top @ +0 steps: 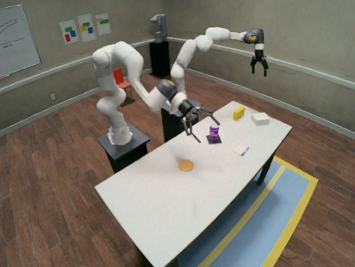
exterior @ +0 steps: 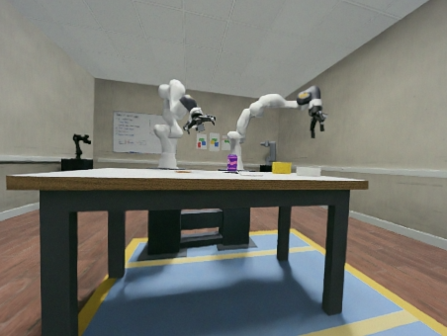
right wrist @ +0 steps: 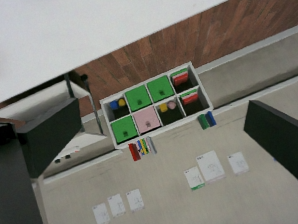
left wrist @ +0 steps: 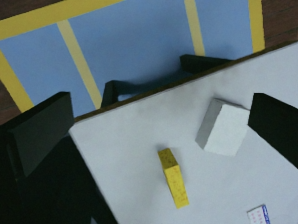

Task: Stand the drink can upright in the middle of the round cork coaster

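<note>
Now: right hand 110 mm past the purple drink can, 230 mm to the right of it and 190 mm above it. Also, from my right hand: round cork coaster (100 mm behind, 90 mm to the right, 260 mm below); dark square coaster (100 mm behind, 240 mm to the left, 260 mm below); printed card (120 mm ahead, 260 mm to the left, 260 mm below).
</note>
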